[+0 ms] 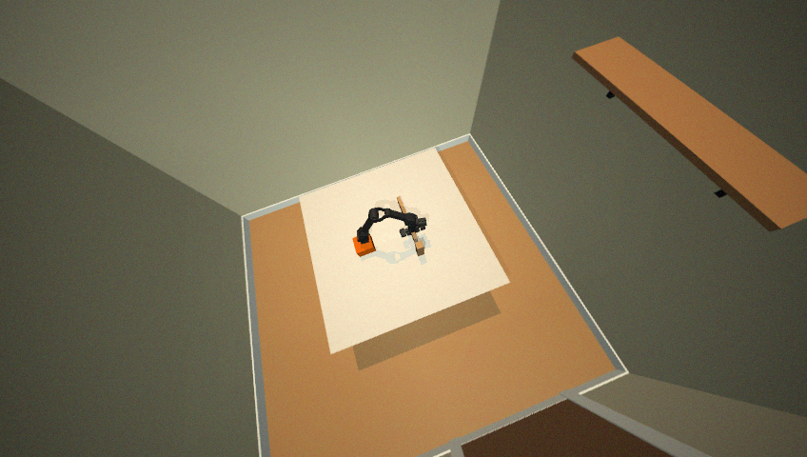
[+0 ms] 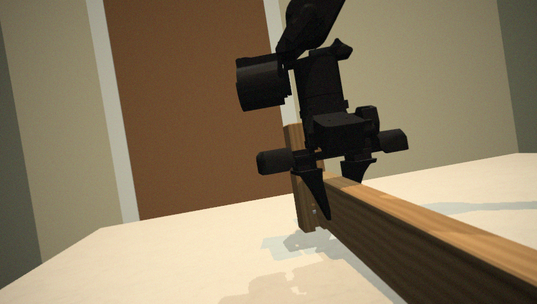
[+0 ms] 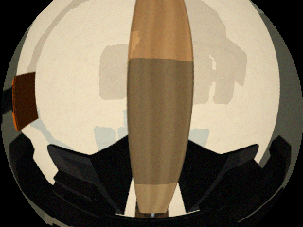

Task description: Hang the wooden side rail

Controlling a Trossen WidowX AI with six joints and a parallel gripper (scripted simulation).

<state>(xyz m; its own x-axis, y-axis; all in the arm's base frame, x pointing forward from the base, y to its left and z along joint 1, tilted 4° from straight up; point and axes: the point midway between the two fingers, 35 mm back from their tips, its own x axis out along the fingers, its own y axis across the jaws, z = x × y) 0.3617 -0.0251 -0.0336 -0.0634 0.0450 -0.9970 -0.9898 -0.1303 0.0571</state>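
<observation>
My gripper tip is now 140 mm to the left of the wooden headboard post, 40 mm below it and 20 mm short of it.
</observation>
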